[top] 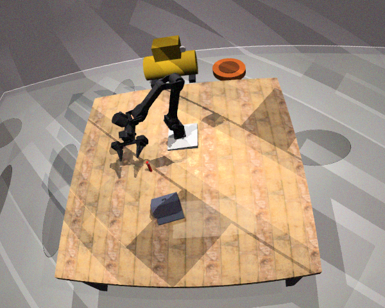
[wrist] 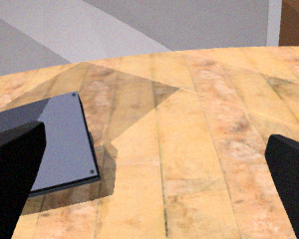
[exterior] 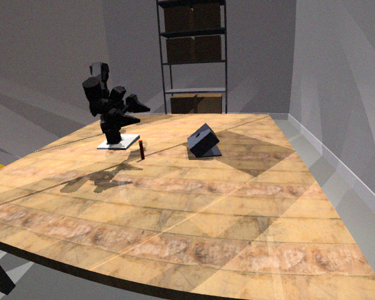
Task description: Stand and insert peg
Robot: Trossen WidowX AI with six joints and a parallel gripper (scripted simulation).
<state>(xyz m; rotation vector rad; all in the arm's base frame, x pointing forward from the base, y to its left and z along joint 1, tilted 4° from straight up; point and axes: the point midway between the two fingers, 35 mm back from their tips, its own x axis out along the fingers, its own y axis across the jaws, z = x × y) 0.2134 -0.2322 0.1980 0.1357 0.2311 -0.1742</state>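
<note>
My gripper tip is 50 mm past the red peg, 60 mm to the right of it and 140 mm above it. The rest, counted from my gripper tip: sloped blue-grey panel (200 mm ahead, 120 mm to the left, 150 mm below).
</note>
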